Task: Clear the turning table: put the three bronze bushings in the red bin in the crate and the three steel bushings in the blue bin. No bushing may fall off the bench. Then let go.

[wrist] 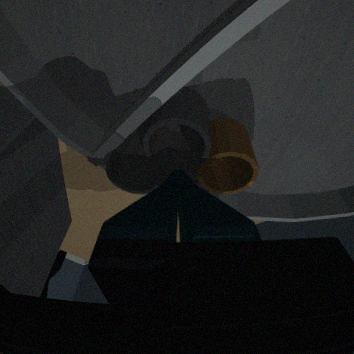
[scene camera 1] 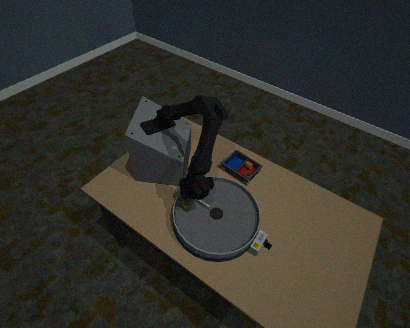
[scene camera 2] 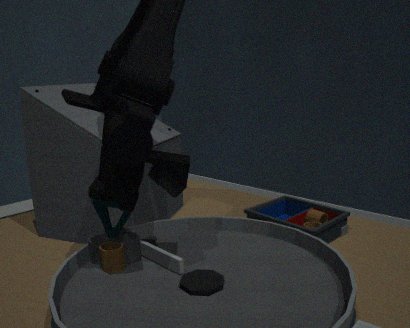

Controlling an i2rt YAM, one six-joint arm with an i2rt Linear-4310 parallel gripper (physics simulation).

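Seen in the pictures: gripper, fingertip midpoint: (wrist: 177,177) (scene camera 1: 184,198) (scene camera 2: 112,237); arm's base at its link origin: (scene camera 1: 158,125) (scene camera 2: 101,107).
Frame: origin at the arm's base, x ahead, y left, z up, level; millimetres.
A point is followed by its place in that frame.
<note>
My gripper (scene camera 2: 115,235) @[x 328, y -101, z -193 mm] (wrist: 177,177) @[x 328, y -101, z -193 mm] is shut and empty, its tips low over the cluster at the turning table's (scene camera 1: 230,235) @[x 600, y -55, z -232 mm] (scene camera 2: 250,250) @[x 432, y 101, z -232 mm] left edge. A bronze bushing (scene camera 1: 186,206) (scene camera 2: 112,258) @[x 375, y -120, z -206 mm] (wrist: 232,142) @[x 367, y -98, z -203 mm] stands there, beside the tips in the wrist view. One steel bushing (scene camera 2: 133,250) @[x 359, y -78, z -210 mm] (wrist: 177,142) @[x 331, y -92, z -219 mm] stands next to it, another (scene camera 2: 94,251) (wrist: 127,172) beside them. The third steel bushing cannot be made out behind the fingers. In the crate (scene camera 2: 325,238) @[x 434, y 303, z -268 mm], two bronze bushings, one (scene camera 1: 249,164) @[x 369, y 351, z -242 mm] (scene camera 2: 317,216) @[x 375, y 345, z -247 mm] and another (scene camera 1: 247,174) @[x 403, y 300, z -261 mm] (scene camera 2: 312,225) @[x 399, y 299, z -249 mm], lie in the red bin (scene camera 1: 242,170) @[x 357, y 313, z -279 mm] (scene camera 2: 297,218) @[x 346, y 310, z -251 mm]. The blue bin (scene camera 1: 233,161) @[x 274, y 323, z -279 mm] (scene camera 2: 270,210) @[x 259, y 308, z -255 mm] looks empty.
A pale guide bar (scene camera 1: 203,204) @[x 404, y -45, z -215 mm] (scene camera 2: 162,256) @[x 398, y -46, z -213 mm] (wrist: 195,67) @[x 367, y -50, z -207 mm] crosses the table beside the cluster. A dark hub (scene camera 1: 216,213) @[x 479, y -27, z -224 mm] (scene camera 2: 202,282) @[x 484, y -28, z -224 mm] is at the table's middle. A big grey block (scene camera 1: 155,167) @[x 111, y -114, z -146 mm] (scene camera 2: 65,175) @[x 101, y -123, z -131 mm] stands behind the cluster. A small box (scene camera 1: 258,242) @[x 709, y 15, z -227 mm] sits at the table's rim.
</note>
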